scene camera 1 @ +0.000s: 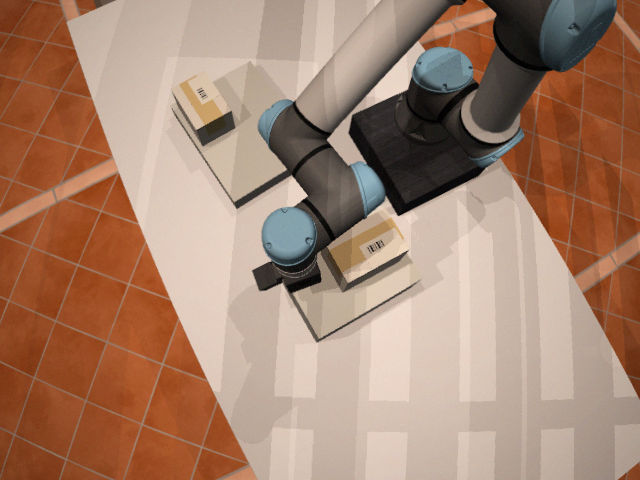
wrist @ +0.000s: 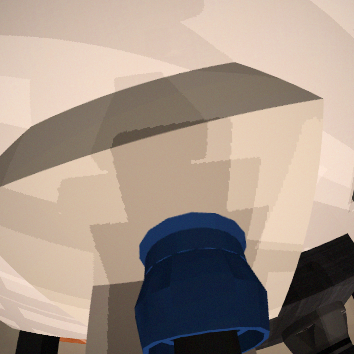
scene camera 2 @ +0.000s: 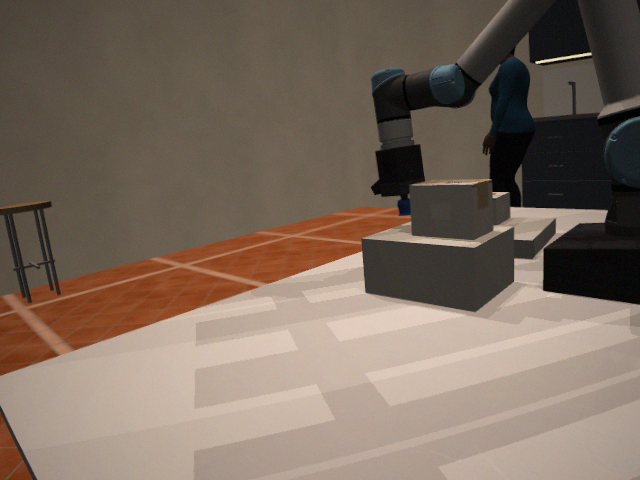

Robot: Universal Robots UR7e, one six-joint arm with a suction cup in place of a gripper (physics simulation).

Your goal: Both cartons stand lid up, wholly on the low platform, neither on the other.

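Places are measured from the arm's base along level axes (x ahead, y left, z up), in metres.
Pixels of known places: hand at its tool point: [wrist: 193, 254] [scene camera 2: 406, 214]; arm's base at its link origin: [scene camera 1: 424, 117] [wrist: 312, 320].
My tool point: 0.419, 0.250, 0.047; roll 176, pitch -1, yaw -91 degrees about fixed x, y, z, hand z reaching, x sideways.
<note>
For each thing: its top centre in the pictures, then the offset to it from my tool point, as dx, dy, dz. Level surfaces: height alone.
- high platform at its top centre: [wrist: 167, 300] [scene camera 1: 347, 266] [scene camera 2: 437, 232] -0.098, +0.020, -0.030
- low platform at its top centre: [scene camera 1: 242, 126] [scene camera 2: 501, 226] -0.009, -0.409, -0.102
- white table at its surface level: dz -0.150
One carton [scene camera 1: 368, 252] [scene camera 2: 449, 211] stands on the high platform [scene camera 1: 356, 312] [scene camera 2: 439, 271], tape and barcode label facing up; a strip of its side shows low in the wrist view [wrist: 100, 320]. The other carton [scene camera 1: 202, 105] [scene camera 2: 500, 206] stands label up near the left edge of the low platform [scene camera 1: 242, 170] [scene camera 2: 535, 235]; whether it is wholly on is hard to tell. The gripper [scene camera 1: 302, 281] [scene camera 2: 403, 209] [wrist: 192, 222] points down beside the first carton, over the high platform's edge area. Its suction is on and its blue cup holds nothing visible. In scene camera 1 the cup is hidden.
The black robot base [scene camera 1: 429, 180] [scene camera 2: 589, 263] stands right of both platforms. The forearm reaches over the gap between the platforms. The white table [scene camera 1: 413, 361] [scene camera 2: 258, 413] bears both platforms. A person [scene camera 2: 511, 103] and a stool [scene camera 2: 31, 206] are beyond the table.
</note>
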